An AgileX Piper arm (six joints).
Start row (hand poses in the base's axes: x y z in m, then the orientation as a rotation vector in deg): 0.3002 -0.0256 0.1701 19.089 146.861 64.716
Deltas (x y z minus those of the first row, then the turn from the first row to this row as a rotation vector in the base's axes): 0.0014 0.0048 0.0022 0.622 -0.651 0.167; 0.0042 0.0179 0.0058 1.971 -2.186 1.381; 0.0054 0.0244 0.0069 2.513 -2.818 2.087; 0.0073 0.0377 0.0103 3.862 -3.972 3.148; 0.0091 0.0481 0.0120 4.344 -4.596 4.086; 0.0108 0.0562 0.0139 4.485 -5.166 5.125; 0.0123 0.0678 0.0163 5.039 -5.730 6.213; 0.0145 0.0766 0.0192 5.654 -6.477 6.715; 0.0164 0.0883 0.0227 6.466 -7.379 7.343; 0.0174 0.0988 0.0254 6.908 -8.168 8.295; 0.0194 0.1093 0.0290 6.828 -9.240 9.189; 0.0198 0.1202 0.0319 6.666 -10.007 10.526; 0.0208 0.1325 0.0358 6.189 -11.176 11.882; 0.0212 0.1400 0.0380 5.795 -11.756 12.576; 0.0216 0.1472 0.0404 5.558 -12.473 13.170; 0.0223 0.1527 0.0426 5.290 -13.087 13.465; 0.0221 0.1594 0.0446 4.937 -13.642 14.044; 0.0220 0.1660 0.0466 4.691 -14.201 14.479; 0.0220 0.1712 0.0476 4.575 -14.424 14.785; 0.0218 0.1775 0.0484 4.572 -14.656 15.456; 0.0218 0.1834 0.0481 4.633 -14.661 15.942
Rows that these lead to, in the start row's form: 0.3016 -0.0208 0.1723 18.609 146.070 65.517; 0.3044 -0.0077 0.1759 16.433 144.597 67.511; 0.3056 -0.0012 0.1770 15.281 144.071 68.374; 0.3075 0.0121 0.1804 13.546 142.804 70.318; 0.3093 0.0225 0.1821 12.097 142.378 71.163; 0.3110 0.0306 0.1840 10.479 142.202 71.604; 0.3125 0.0422 0.1864 8.895 141.818 72.587; 0.3147 0.0510 0.1893 7.953 141.009 73.412; 0.3166 0.0627 0.1928 6.807 139.992 74.492; 0.3176 0.0732 0.1955 5.242 139.376 75.217; 0.3196 0.0837 0.1991 3.475 138.758 75.196; 0.3200 0.0946 0.2020 1.316 138.586 75.264; 0.3210 0.1069 0.2059 -1.157 138.199 74.847; 0.3214 0.1144 0.2081 -2.440 138.086 74.443; 0.3218 0.1216 0.2105 -3.635 137.726 74.176; 0.3225 0.1271 0.2127 -4.398 137.386 73.800; 0.3223 0.1338 0.2147 -5.503 137.221 73.412; 0.3222 0.1404 0.2167 -6.402 136.950 73.114; 0.3222 0.1456 0.2177 -6.931 136.886 73.010; 0.3220 0.1519 0.2185 -7.902 136.848 73.150; 0.3220 0.1578 0.2182 -8.506 136.938 73.363
